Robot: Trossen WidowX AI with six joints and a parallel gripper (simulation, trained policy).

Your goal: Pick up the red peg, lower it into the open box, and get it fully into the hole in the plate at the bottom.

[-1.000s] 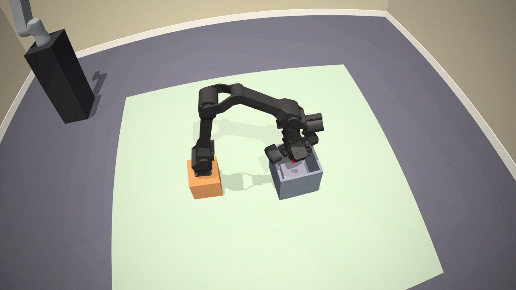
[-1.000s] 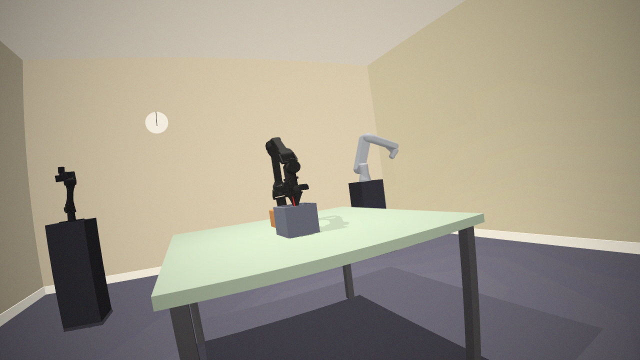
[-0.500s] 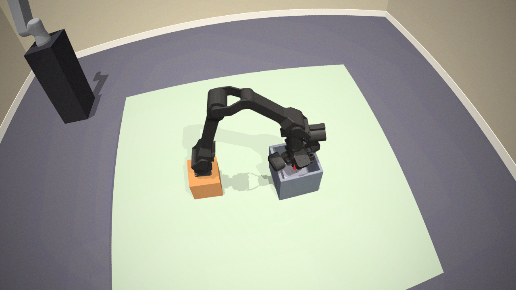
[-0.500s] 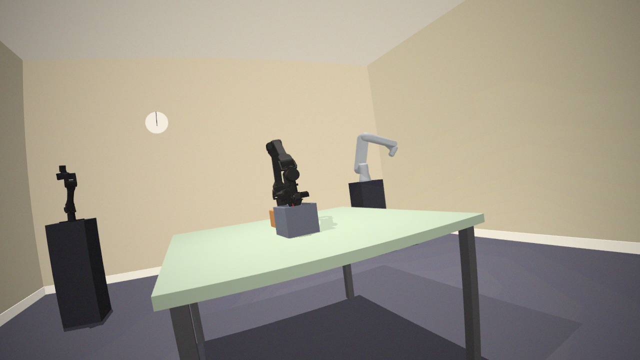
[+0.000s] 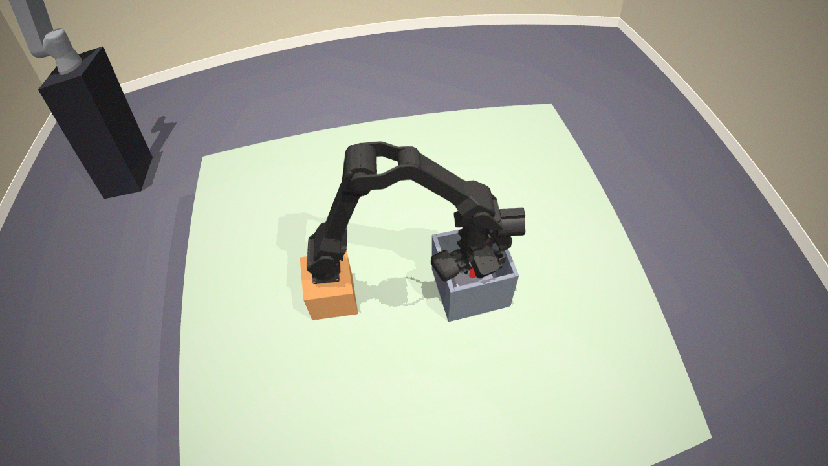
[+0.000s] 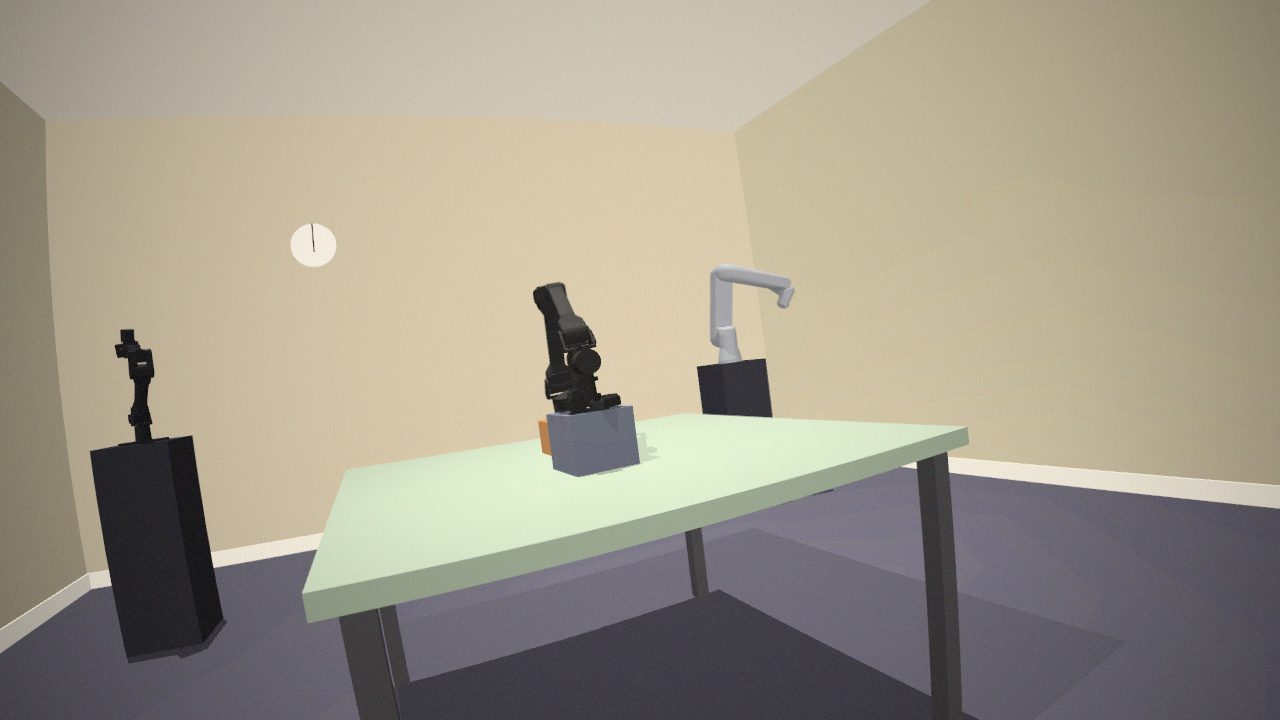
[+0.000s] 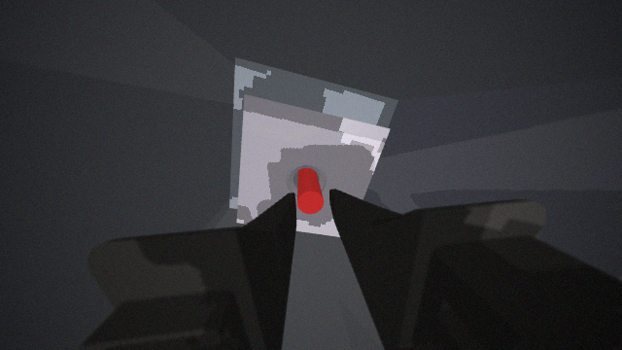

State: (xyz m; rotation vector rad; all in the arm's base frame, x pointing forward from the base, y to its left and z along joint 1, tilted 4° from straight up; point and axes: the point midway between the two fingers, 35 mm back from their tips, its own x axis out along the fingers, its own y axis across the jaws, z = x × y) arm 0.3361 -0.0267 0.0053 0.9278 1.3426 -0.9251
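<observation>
The red peg is 10 mm ahead of my gripper tip, 10 mm to the right of it and 20 mm below it. Round my gripper tip: pale plate: 10 mm ahead, 10 mm to the right, 20 mm below.
</observation>
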